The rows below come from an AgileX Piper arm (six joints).
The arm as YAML. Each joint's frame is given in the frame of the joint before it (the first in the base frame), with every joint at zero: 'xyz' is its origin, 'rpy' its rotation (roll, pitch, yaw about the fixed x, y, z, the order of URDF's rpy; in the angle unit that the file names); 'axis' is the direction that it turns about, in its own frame. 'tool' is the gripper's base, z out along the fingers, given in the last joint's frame.
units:
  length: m
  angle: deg
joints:
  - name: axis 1
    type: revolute
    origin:
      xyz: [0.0, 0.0, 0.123]
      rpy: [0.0, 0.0, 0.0]
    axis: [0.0, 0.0, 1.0]
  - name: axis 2
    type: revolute
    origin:
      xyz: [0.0, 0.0, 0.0]
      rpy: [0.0, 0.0, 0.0]
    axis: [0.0, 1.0, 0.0]
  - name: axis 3
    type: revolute
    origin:
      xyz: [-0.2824, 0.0, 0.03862]
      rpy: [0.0, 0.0, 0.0]
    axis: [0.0, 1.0, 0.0]
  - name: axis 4
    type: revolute
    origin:
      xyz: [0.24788, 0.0, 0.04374]
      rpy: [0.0, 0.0, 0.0]
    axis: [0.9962, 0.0, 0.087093]
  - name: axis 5
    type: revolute
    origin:
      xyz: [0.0, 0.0, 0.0]
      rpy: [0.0, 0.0, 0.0]
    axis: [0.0, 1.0, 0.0]
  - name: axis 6
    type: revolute
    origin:
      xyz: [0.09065, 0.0, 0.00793]
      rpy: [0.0, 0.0, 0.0]
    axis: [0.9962, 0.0, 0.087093]
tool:
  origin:
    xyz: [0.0, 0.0, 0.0]
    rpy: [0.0, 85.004, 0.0]
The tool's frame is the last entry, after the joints.
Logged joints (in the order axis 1, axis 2, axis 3, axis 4, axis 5, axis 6), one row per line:
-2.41, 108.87, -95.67, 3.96, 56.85, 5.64
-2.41, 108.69, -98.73, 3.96, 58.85, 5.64
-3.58, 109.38, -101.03, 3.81, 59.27, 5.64
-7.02, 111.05, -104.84, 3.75, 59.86, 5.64
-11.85, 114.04, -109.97, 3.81, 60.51, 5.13
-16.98, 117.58, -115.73, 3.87, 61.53, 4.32
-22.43, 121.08, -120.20, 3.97, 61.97, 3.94
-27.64, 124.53, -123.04, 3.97, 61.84, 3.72
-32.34, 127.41, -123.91, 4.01, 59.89, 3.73
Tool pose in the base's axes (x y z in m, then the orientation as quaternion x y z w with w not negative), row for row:
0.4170, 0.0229, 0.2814, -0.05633, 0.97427, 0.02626, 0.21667
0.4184, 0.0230, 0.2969, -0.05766, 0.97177, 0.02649, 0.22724
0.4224, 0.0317, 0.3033, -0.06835, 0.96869, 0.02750, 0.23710
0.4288, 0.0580, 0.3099, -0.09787, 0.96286, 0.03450, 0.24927
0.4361, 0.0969, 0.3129, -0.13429, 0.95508, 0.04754, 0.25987
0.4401, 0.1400, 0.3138, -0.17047, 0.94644, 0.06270, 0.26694
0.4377, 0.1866, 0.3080, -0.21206, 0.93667, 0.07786, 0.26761
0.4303, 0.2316, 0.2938, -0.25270, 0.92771, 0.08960, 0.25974
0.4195, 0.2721, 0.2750, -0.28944, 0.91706, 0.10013, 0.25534
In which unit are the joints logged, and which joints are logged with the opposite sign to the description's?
The joints are logged in degrees. Opposite sign: axis 1, axis 6.
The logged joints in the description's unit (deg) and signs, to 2 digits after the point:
2.41, 108.87, -95.67, 3.96, 56.85, -5.64
2.41, 108.69, -98.73, 3.96, 58.85, -5.64
3.58, 109.38, -101.03, 3.81, 59.27, -5.64
7.02, 111.05, -104.84, 3.75, 59.86, -5.64
11.85, 114.04, -109.97, 3.81, 60.51, -5.13
16.98, 117.58, -115.73, 3.87, 61.53, -4.32
22.43, 121.08, -120.20, 3.97, 61.97, -3.94
27.64, 124.53, -123.04, 3.97, 61.84, -3.72
32.34, 127.41, -123.91, 4.01, 59.89, -3.73

